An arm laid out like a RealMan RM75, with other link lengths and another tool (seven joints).
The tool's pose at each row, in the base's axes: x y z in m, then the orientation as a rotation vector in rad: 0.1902, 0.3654, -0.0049, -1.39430, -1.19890, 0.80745; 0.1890, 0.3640, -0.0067, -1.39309, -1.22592, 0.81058; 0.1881, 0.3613, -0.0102, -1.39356, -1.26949, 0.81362; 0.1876, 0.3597, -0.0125, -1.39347, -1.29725, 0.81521; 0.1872, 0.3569, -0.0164, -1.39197, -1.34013, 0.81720; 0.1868, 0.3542, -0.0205, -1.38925, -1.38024, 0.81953; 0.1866, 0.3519, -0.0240, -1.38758, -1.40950, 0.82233; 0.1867, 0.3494, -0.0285, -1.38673, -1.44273, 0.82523; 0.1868, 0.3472, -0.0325, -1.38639, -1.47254, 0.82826
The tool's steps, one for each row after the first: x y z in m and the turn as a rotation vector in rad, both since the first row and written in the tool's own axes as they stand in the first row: -0.0019, 0.0014, 0.0011, -0.01218, -0.01950, -0.00867; -0.0052, 0.0043, 0.0018, -0.03425, -0.04960, -0.02205; -0.0072, 0.0063, 0.0023, -0.04822, -0.06862, -0.03078; -0.0105, 0.0098, 0.0026, -0.06914, -0.09784, -0.04501; -0.0138, 0.0134, 0.0030, -0.08784, -0.12559, -0.05849; -0.0166, 0.0166, 0.0032, -0.10152, -0.14652, -0.06736; -0.0196, 0.0208, 0.0033, -0.11796, -0.17006, -0.07676; -0.0222, 0.0245, 0.0033, -0.13299, -0.19142, -0.08454
